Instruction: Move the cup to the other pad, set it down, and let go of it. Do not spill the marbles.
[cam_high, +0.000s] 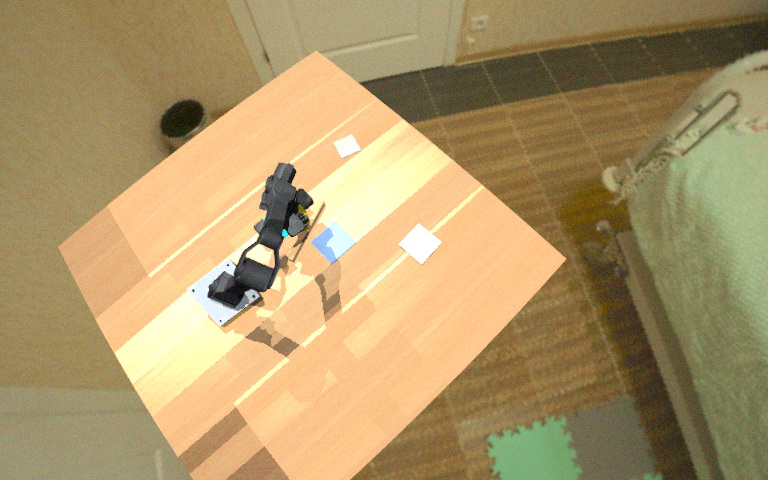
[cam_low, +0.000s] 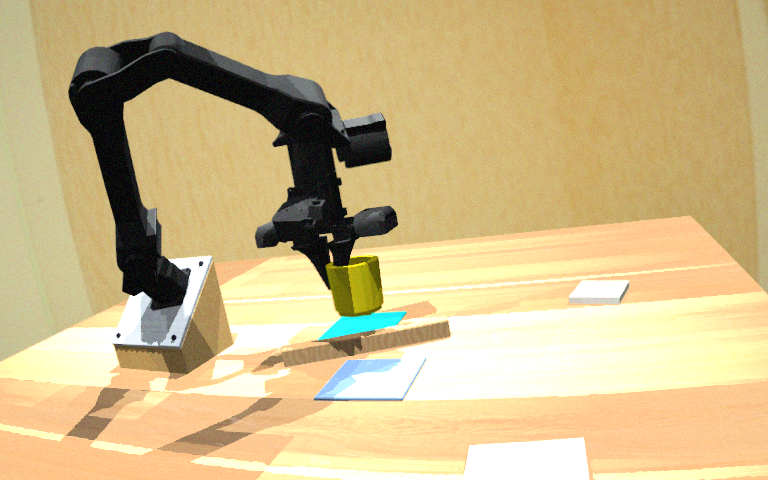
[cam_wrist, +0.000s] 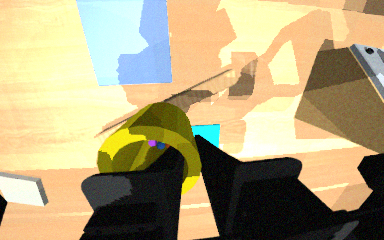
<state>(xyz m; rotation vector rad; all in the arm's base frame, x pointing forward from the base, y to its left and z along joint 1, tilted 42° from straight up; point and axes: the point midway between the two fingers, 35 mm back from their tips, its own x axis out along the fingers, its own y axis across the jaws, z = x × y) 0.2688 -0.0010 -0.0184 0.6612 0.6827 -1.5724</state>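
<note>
The cyan pad lies 9 cm below my gripper tip and 8 cm to the left of it. From my gripper tip the other things lie so: yellow cup 2 cm ahead; then wooden bar 8 cm below, 3 cm ahead, 1 cm to the right; then blue marble 3 cm ahead, 2 cm to the left, 2 cm below.
</note>
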